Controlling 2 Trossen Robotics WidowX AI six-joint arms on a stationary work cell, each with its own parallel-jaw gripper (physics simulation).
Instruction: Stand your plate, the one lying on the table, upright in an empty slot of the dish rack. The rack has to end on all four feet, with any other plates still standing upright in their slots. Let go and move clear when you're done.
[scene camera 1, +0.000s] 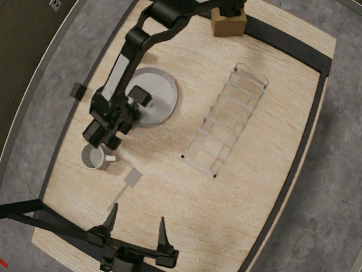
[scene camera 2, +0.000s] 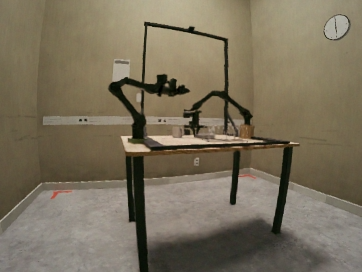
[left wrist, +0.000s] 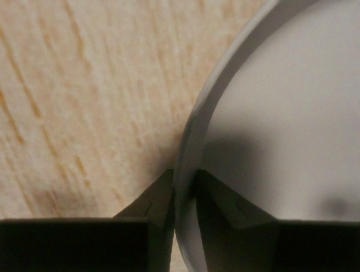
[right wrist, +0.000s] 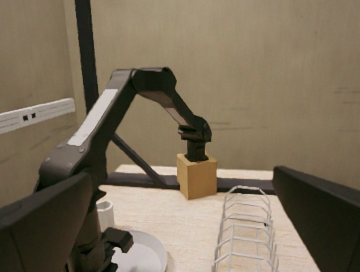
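Where they show: left gripper, fingertip midpoint: (scene camera 1: 131, 122) (scene camera 2: 195, 137) (left wrist: 185, 178); right gripper, fingertip midpoint: (scene camera 1: 139, 210) (scene camera 2: 186, 91) (right wrist: 183, 178); left arm's base, link origin: (scene camera 1: 228, 8) (scene camera 2: 247, 124) (right wrist: 196, 157); right arm's base, link origin: (scene camera 2: 137, 138).
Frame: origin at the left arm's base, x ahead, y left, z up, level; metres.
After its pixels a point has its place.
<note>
The grey plate (scene camera 1: 162, 95) {y -0.227, x 0.253, z -0.116 m} (left wrist: 300, 125) {y -0.314, x 0.271, z -0.115 m} (right wrist: 150, 250) {y -0.207, x 0.221, z -0.116 m} lies on the table. My left gripper (left wrist: 185, 178) {y -0.325, x 0.329, z -0.113 m} is shut on its rim, with one finger outside the rim and one inside; its fingertips are hidden under the arm in scene camera 1. The wire dish rack (scene camera 1: 214, 175) {y -0.086, x 0.501, z -0.112 m} (right wrist: 246, 188) {y 0.045, x 0.213, z -0.009 m} stands apart from the plate, to its right in scene camera 1, and no plates show in its slots. My right gripper (scene camera 1: 139, 211) {y -0.245, x 0.551, z 0.225 m} (right wrist: 183, 178) {y -0.245, x 0.551, z 0.225 m} is open and empty, raised at the lower edge of the table in scene camera 1.
A grey mug (scene camera 1: 93, 157) {y -0.458, x 0.431, z -0.110 m} (scene camera 2: 177, 132) {y -0.408, x 0.458, z -0.075 m} stands close beside the left gripper. A flat grey spatula shape (scene camera 1: 132, 177) {y -0.331, x 0.496, z -0.116 m} lies below the mug's handle. A tan block (scene camera 1: 229, 25) {y -0.003, x 0.050, z -0.035 m} (scene camera 2: 246, 131) {y 0.013, x 0.050, z -0.055 m} (right wrist: 197, 177) {y -0.017, x 0.050, z -0.045 m} stands at the left arm's base, beyond the rack.
</note>
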